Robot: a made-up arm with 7 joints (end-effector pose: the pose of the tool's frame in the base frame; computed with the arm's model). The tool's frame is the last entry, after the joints.
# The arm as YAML. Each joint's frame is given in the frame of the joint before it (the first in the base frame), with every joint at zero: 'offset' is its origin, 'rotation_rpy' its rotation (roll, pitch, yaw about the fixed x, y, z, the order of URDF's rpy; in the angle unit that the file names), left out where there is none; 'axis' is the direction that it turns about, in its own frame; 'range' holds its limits. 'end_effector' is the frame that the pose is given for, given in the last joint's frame.
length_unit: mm
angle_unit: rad
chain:
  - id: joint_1
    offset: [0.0, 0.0, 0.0]
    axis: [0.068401, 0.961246, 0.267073]
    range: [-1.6, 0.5]
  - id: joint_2
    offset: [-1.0, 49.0, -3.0]
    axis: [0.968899, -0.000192, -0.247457]
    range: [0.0, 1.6]
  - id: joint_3
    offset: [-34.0, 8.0, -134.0]
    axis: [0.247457, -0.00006, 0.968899]
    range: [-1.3, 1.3]
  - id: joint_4
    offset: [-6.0, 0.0, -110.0]
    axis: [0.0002, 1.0, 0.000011]
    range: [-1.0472, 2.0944]
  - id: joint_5
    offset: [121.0, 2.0, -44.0]
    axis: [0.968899, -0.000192, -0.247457]
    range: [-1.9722, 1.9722]
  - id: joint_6
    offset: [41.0, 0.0, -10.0]
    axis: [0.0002, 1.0, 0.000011]
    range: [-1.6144, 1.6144]
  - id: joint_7
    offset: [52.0, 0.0, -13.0]
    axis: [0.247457, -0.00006, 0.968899]
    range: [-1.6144, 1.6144]
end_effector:
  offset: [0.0, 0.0, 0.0]
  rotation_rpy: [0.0, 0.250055, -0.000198]
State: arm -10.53 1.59 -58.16 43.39 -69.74 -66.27 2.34
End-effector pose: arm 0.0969 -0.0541 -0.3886 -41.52 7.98 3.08
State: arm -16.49 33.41 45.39 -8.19 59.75 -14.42 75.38
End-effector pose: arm 0.2038 0.2990 -0.0895 77.76 -77.00 91.65
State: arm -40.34 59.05 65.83 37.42 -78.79 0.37 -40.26
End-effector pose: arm 0.1780 0.4547 -0.0034 -30.14 -77.22 4.47
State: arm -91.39 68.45 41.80 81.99 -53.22 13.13 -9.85
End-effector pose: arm 0.3118 0.4066 0.0797 -63.82 -37.20 20.39
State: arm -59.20 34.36 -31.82 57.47 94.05 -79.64 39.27
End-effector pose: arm 0.3554 0.1313 -0.2320 76.58 -48.60 -82.73
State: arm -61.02 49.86 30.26 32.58 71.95 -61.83 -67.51
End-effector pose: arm 0.3429 0.2753 0.0255 118.18 22.03 -43.20
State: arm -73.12 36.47 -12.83 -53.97 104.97 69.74 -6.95
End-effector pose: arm 0.1595 0.0710 0.0950 27.95 -61.60 93.36
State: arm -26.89 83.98 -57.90 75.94 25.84 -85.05 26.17
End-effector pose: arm 0.1164 0.4330 -0.1241 79.56 19.45 -51.05
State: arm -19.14 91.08 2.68 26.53 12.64 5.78 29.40
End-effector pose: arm 0.2477 0.3895 0.0366 103.37 -7.60 47.40
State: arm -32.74 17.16 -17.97 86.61 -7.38 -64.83 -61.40
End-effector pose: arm 0.2144 0.1428 -0.3824 15.79 15.22 -73.86
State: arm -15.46 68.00 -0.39 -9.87 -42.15 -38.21 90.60
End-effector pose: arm 0.2464 0.2260 -0.0483 -18.27 -47.93 64.52
